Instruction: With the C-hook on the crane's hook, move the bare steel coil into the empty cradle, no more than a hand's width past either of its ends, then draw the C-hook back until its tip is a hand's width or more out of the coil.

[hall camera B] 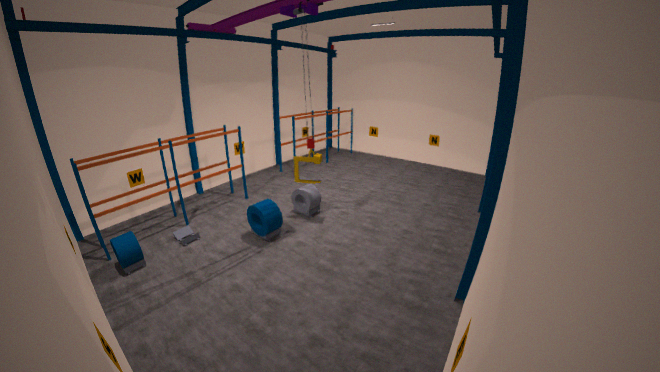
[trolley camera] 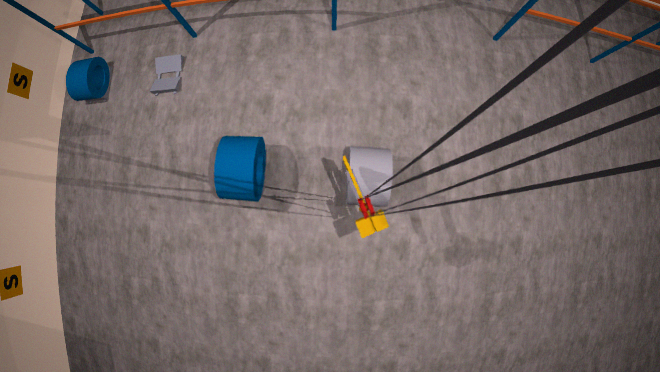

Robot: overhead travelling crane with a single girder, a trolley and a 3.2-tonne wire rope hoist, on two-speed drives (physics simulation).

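The bare grey steel coil [hall camera B: 312, 199] [trolley camera: 381, 162] sits on a low support, its bore facing the camera in the hall view. The empty grey cradle [hall camera B: 183, 233] [trolley camera: 169, 65] stands on the floor near the racks, between the two blue coils' positions along the hall. My yellow C-hook [hall camera B: 296, 170] [trolley camera: 353, 175] hangs from the red hook block [hall camera B: 310, 143] [trolley camera: 366, 206]. It carries no coil. Its lower arm shows just above the bare coil in the hall view. In the trolley view it lies slantwise across the coil's left part, its block-shaped weight off the coil's lower edge.
A large blue coil [hall camera B: 265, 218] [trolley camera: 239, 168] stands beside the bare coil, towards the S wall. Another blue coil [hall camera B: 128, 250] [trolley camera: 86, 79] stands beyond the empty cradle. Racks with orange beams [hall camera B: 200, 133] [trolley camera: 115, 15] line the W wall. Blue columns [hall camera B: 187, 110] rise along it.
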